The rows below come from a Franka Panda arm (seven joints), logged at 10 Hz.
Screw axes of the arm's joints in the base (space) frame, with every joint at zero. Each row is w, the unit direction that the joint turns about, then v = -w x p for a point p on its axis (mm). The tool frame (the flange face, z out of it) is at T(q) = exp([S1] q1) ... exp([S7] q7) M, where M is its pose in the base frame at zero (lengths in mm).
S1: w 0 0 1 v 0 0 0
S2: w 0 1 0 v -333 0 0
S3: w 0 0 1 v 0 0 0
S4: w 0 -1 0 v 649 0 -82.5
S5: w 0 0 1 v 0 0 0
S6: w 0 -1 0 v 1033 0 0
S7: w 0 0 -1 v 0 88 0
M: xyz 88 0 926 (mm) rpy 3.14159 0 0 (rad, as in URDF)
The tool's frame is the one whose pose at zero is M.
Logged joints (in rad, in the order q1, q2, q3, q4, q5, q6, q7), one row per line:
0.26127 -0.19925 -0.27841 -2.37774 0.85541 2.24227 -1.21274
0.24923 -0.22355 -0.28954 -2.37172 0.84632 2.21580 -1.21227
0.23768 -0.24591 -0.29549 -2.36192 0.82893 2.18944 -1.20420
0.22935 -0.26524 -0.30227 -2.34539 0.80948 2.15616 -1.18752
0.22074 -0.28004 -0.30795 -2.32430 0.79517 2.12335 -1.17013
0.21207 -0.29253 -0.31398 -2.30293 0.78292 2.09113 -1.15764
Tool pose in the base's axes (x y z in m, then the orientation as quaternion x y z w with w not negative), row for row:
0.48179 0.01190 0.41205 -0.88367 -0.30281 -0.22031 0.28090
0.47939 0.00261 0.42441 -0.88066 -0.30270 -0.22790 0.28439
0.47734 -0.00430 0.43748 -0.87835 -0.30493 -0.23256 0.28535
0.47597 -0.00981 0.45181 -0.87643 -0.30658 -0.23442 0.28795
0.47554 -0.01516 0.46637 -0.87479 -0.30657 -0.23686 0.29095
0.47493 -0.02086 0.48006 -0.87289 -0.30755 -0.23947 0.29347
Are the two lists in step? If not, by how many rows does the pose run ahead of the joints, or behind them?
They are in step.
